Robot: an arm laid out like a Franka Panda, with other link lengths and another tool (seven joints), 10 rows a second.
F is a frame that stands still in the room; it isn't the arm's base.
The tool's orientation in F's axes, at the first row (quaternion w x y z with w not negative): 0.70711 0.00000 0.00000 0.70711
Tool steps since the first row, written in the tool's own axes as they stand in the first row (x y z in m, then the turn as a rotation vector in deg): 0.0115 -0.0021 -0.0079 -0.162 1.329 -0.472; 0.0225 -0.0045 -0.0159 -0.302 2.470 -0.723; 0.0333 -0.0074 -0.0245 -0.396 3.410 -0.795; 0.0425 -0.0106 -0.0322 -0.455 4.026 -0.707
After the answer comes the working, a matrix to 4 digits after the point.
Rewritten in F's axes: 0.0021 0.0115 -0.0079 -1.329 -0.162 -0.472; 0.0045 0.0225 -0.0159 -2.470 -0.302 -0.723; 0.0074 0.0333 -0.0245 -3.410 -0.396 -0.795; 0.0106 0.0425 -0.0322 -4.026 -0.455 -0.707
The tool's axes in the first row as the columns of a matrix, in F's axes (rounded; the answer above uses it unrounded):
0.0000 -1.0000 0.0000
1.0000 0.0000 0.0000
0.0000 0.0000 1.0000

